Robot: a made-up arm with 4 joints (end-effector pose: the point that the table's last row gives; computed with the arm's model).
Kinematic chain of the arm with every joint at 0, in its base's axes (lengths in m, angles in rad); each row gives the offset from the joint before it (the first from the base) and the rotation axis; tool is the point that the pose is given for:
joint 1: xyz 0 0 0.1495 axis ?
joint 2: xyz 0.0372 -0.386 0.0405 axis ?
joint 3: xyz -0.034 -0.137 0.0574 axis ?
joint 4: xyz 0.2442 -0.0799 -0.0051 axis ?
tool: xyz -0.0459 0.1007 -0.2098
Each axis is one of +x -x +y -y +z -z.
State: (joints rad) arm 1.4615 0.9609 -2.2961 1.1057
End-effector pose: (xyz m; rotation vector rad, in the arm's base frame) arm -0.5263 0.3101 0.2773 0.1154 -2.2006 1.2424
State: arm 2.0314 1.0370 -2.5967 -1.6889
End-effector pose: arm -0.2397 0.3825 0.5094 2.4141 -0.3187 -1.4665
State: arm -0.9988 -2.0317 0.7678 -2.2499
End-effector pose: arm 0.3934 0.0946 -0.1098 1.3948 -1.6564 1.3458
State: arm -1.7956 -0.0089 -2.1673 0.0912
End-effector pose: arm 0.5509 -0.1728 0.1953 -1.8908 1.3779 0.9398
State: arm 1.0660 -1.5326 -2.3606 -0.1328
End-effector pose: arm -0.5468 0.0175 0.0700 1.4155 0.9563 1.0711
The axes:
joint 1: -z
joint 2: -x
joint 3: -y
joint 4: -z

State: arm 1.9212 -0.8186 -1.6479 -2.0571
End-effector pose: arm -0.4108 0.3893 -0.1022 1.1705 -1.2058 0.7729
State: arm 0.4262 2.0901 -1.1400 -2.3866
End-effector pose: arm -0.2688 -0.3381 0.5794 0.3399 1.7516 0.2091
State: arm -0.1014 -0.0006 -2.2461 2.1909
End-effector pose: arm -0.3200 -0.6598 0.1062 -2.2744 1.0288 -1.0364
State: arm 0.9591 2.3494 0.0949 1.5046
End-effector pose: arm -0.0850 -0.5038 0.3943 -2.5084 -0.7557 -0.9917
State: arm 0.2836 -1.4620 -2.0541 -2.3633
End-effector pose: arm -0.3823 -0.3007 -0.1317 -1.8664 0.4754 -1.6515
